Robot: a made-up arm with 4 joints. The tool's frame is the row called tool. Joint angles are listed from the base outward. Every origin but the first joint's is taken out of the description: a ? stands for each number. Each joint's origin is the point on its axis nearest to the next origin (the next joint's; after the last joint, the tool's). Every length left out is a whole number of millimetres.
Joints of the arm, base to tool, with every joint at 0 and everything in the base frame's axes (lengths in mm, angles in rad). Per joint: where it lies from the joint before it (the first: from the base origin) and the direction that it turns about. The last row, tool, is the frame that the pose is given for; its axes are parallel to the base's.
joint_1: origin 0 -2 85 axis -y
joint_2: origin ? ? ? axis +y
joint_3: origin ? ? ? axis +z
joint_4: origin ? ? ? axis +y
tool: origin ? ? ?
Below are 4 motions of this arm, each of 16 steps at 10 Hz.
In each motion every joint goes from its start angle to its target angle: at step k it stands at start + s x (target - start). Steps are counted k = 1, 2, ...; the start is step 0. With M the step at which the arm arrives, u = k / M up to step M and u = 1 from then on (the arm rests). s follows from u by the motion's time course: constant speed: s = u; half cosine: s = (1 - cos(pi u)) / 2; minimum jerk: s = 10 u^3 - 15 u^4 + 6 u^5.
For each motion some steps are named. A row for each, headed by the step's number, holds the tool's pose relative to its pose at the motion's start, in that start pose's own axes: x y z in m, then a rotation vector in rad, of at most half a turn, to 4 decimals.
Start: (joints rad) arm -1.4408 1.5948 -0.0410 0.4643
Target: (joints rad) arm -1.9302 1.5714 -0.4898 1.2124
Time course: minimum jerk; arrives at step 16
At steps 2, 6, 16:
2: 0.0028 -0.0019 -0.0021 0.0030 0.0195 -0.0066
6: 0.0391 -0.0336 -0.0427 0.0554 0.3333 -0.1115
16: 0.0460 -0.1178 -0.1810 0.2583 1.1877 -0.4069

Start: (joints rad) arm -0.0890 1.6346 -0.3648 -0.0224
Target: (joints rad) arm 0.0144 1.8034 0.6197 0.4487
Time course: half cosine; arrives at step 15
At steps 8, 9, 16:
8: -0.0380 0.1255 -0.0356 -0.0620 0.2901 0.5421
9: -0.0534 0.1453 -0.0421 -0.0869 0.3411 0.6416
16: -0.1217 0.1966 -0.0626 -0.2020 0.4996 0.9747

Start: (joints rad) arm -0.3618 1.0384 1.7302 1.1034
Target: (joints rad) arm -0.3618 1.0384 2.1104 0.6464
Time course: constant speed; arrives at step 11
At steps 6, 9, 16:
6: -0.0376 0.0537 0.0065 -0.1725 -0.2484 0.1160
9: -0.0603 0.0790 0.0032 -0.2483 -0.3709 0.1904
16: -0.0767 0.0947 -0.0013 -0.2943 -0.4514 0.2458

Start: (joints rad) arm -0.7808 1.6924 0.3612 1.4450
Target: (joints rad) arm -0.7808 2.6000 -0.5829 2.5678
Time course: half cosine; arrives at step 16
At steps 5, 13, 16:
5: 0.0429 -0.0461 -0.0173 0.2105 0.4440 0.0513
13: 0.0539 -0.0966 -0.1192 0.8745 1.8159 0.2837
16: 0.0452 -0.0966 -0.1226 0.9686 1.9695 0.3183

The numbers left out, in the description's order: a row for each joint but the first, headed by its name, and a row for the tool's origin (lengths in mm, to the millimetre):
joint_2: -123 0 -6
joint_3: -95 0 166
joint_4: 118 73 0
tool: 114 0 100

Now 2 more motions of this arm.
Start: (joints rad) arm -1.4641 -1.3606 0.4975 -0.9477
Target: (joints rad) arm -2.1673 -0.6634 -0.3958 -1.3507
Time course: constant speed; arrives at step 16
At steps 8, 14, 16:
8: 0.0765 -0.1578 -0.2079 -0.2730 0.4817 -0.3755
14: 0.0254 -0.2370 -0.3696 -0.5373 0.9079 -0.4007
16: -0.0079 -0.2534 -0.4163 -0.6167 1.0546 -0.3535

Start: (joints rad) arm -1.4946 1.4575 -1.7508 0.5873
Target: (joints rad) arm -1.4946 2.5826 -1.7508 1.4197
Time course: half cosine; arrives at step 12
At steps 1, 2, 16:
1: 0.0001 0.0035 -0.0009 -0.0156 0.0107 -0.0106
2: 0.0007 0.0134 -0.0038 -0.0606 0.0422 -0.0428
16: 0.0110 0.0971 -0.1103 -0.6021 0.5438 -0.9450

